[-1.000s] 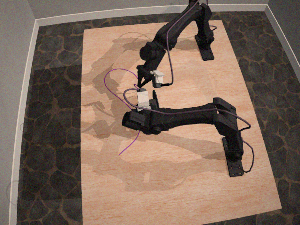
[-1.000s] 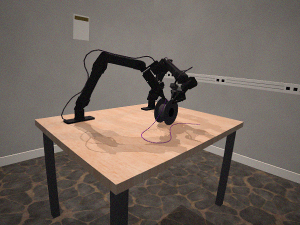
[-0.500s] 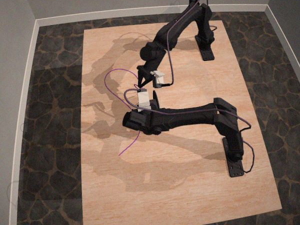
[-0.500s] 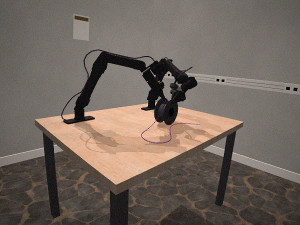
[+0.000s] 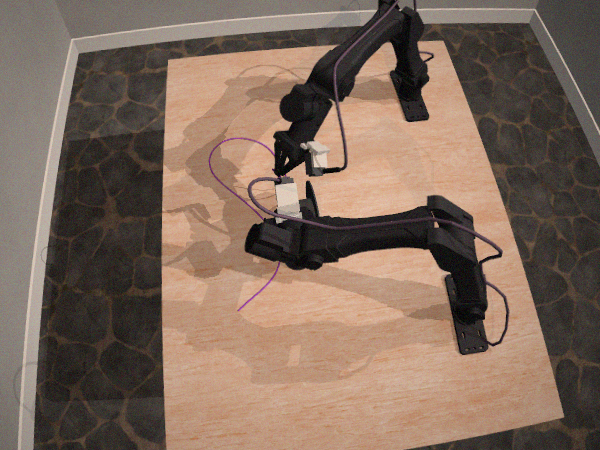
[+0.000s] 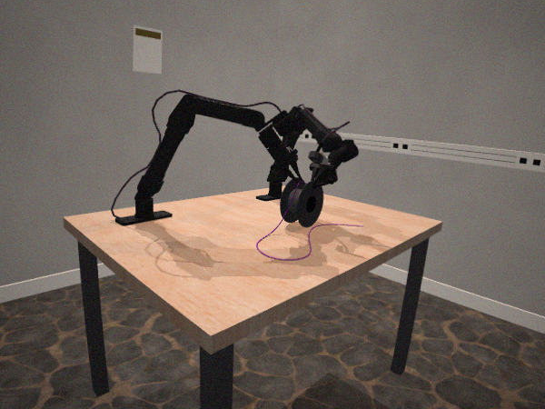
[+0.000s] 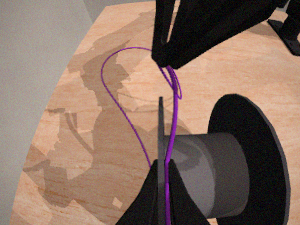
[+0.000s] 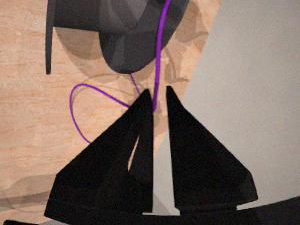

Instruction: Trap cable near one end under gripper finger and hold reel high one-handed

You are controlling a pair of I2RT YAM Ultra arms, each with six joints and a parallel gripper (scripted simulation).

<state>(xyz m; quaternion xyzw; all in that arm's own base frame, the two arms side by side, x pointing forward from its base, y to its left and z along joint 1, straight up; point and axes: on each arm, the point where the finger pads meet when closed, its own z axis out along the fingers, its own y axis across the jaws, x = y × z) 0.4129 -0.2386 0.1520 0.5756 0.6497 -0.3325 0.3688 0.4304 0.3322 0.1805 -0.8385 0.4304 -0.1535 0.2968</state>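
Now: the black reel 9 cm below my right hand, 7 cm to the left of it and 4 cm behind it.
My left gripper is now 70 mm above the black reel and 30 mm past it.
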